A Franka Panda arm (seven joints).
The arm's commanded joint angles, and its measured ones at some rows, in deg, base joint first. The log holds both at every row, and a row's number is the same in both.
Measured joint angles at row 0:
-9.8, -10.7, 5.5, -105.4, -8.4, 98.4, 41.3
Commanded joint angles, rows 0 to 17:
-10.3, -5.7, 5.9, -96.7, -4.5, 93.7, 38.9
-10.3, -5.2, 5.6, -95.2, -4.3, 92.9, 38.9
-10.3, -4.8, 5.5, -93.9, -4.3, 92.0, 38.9
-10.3, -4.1, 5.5, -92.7, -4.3, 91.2, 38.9
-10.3, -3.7, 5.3, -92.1, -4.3, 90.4, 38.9
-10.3, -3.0, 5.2, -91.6, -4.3, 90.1, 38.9
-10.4, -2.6, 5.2, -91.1, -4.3, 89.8, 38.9
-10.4, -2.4, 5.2, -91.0, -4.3, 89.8, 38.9
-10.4, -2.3, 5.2, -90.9, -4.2, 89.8, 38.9
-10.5, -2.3, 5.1, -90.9, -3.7, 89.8, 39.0
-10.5, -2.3, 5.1, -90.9, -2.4, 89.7, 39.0
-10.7, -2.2, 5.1, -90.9, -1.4, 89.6, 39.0
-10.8, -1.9, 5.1, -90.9, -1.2, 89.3, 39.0
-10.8, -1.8, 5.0, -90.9, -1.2, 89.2, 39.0
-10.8, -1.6, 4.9, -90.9, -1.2, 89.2, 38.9
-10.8, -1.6, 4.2, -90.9, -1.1, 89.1, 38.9
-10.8, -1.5, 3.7, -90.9, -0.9, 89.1, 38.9
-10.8, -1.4, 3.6, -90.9, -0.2, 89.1, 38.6
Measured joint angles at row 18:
-10.5, -2.3, 4.6, -92.6, -2.2, 91.1, 40.0
